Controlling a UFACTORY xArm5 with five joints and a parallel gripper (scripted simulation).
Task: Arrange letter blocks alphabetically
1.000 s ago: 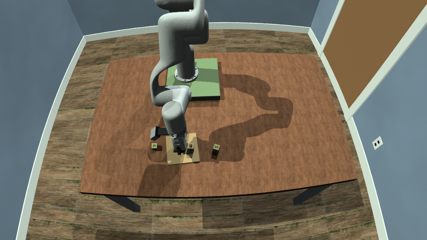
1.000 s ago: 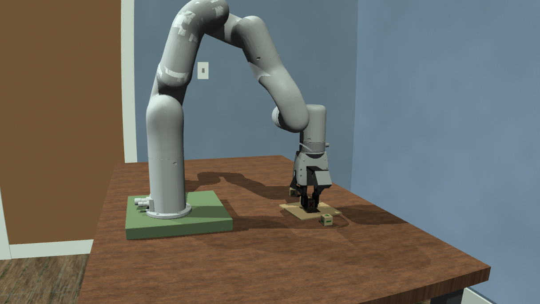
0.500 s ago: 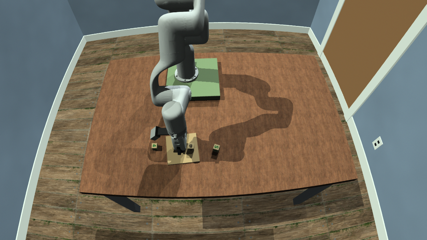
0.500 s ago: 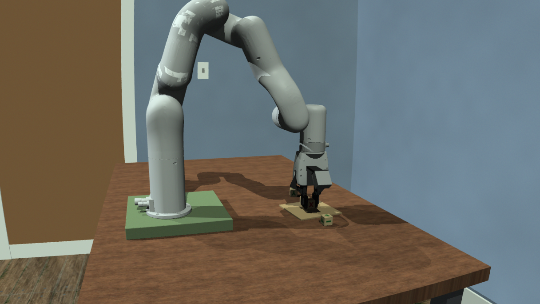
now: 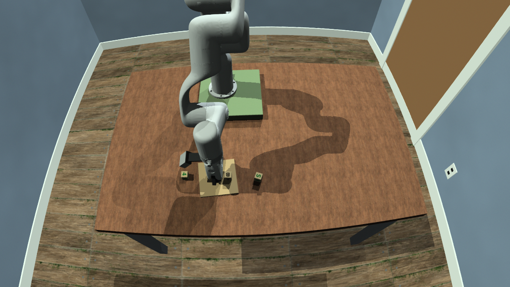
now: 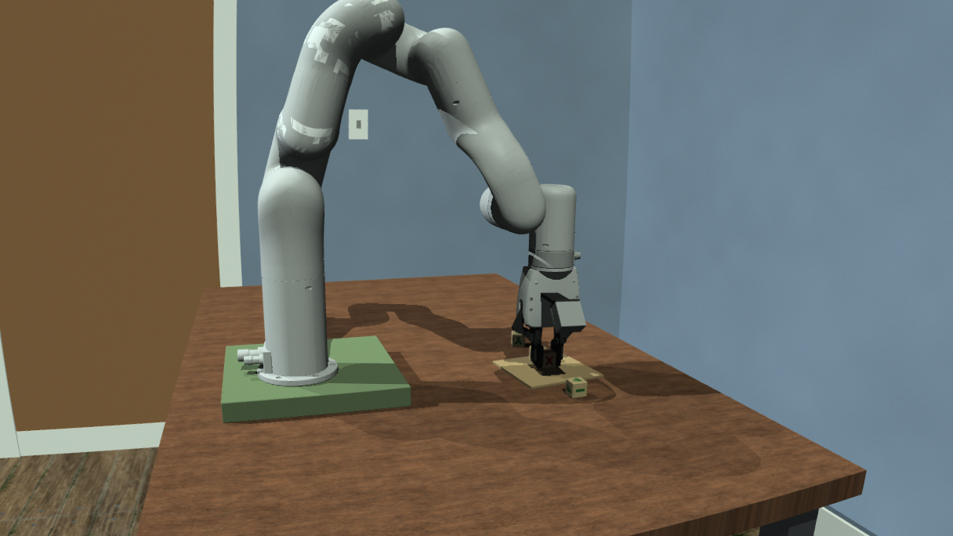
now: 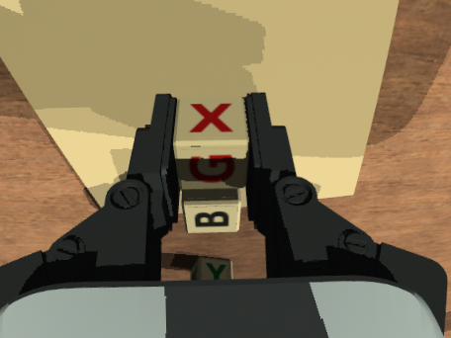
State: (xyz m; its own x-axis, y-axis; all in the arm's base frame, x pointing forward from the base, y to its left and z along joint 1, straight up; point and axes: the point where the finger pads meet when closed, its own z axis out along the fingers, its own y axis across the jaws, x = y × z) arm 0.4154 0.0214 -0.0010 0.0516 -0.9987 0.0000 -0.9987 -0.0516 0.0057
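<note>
My gripper is now 30 mm above the tan mat. The rest, counted from my hand: cream block: 120 mm to the right, 20 mm below, 10 mm ahead.
</note>
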